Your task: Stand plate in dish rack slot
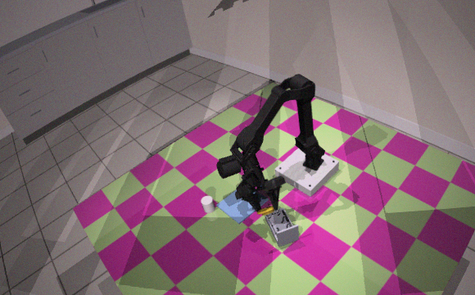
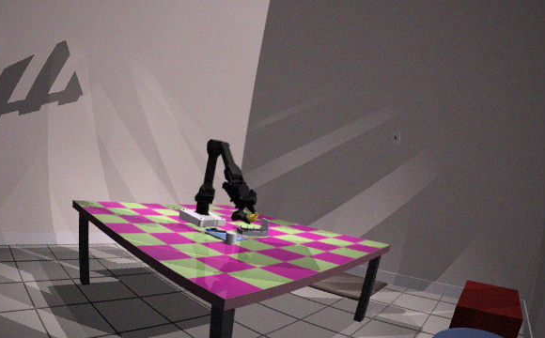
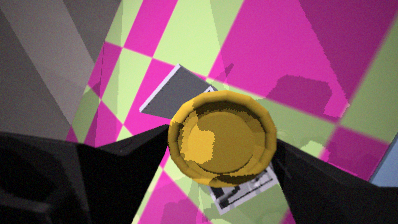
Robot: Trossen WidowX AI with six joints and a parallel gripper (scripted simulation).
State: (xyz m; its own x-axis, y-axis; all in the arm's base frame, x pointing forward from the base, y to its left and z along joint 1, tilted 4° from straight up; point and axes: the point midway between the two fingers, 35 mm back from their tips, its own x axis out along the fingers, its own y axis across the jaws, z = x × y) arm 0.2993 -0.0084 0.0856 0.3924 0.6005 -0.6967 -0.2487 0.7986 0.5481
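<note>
Now: the grey dish rack 6 cm below my gripper tip, 4 cm to the left of it and 2 cm behind it. From my gripper tip the other things lie so: yellow plate 1 cm above; white cup 24 cm to the right, 6 cm below, 6 cm ahead; blue spoon 15 cm behind, 13 cm to the right, 8 cm below.
</note>
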